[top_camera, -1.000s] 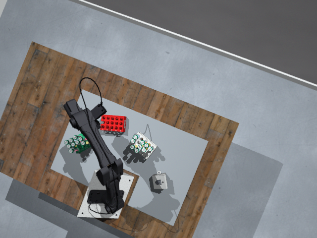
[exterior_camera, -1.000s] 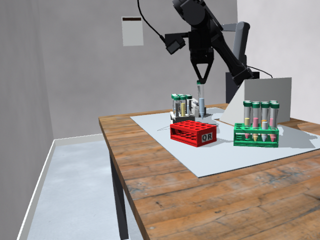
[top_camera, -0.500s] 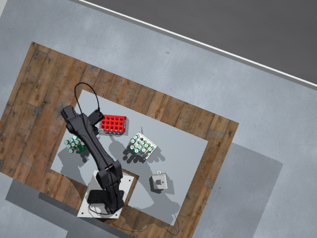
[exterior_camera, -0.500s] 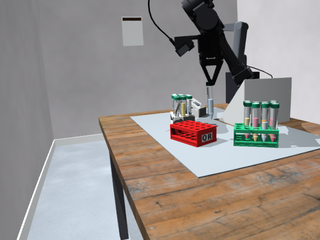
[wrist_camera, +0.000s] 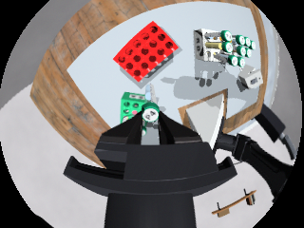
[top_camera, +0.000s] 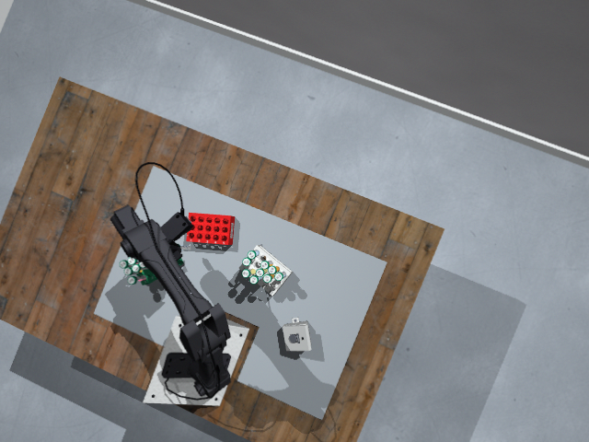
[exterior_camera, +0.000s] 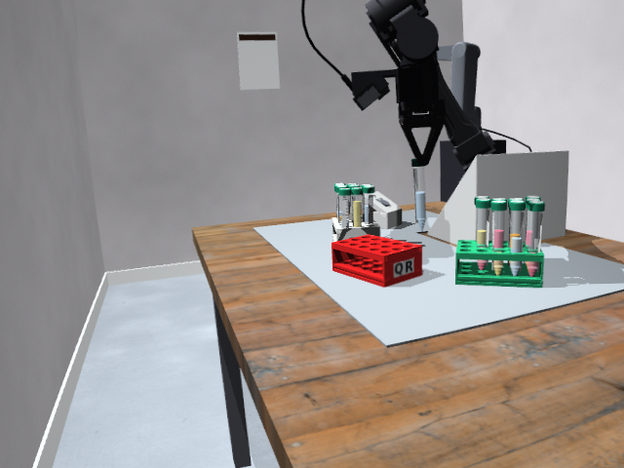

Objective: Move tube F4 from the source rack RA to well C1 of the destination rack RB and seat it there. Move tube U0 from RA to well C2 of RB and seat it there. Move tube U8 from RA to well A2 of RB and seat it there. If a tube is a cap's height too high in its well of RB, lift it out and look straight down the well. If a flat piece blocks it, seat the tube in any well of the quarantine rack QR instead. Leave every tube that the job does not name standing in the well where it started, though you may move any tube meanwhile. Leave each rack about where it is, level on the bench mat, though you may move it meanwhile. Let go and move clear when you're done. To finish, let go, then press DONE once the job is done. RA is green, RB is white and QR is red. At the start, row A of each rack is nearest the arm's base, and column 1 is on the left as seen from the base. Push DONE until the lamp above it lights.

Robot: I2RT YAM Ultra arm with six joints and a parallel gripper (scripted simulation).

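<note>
Now: hand 1 cm short of the tube and 6 cm above it. From my hand the other things lie so: red rack QR 7 cm ahead, 3 cm to the right, 16 cm below; tube with yellow filling 3 cm ahead, 19 cm to the right, 12 cm below; white rack RB 23 cm to the right, 16 cm below.
</note>
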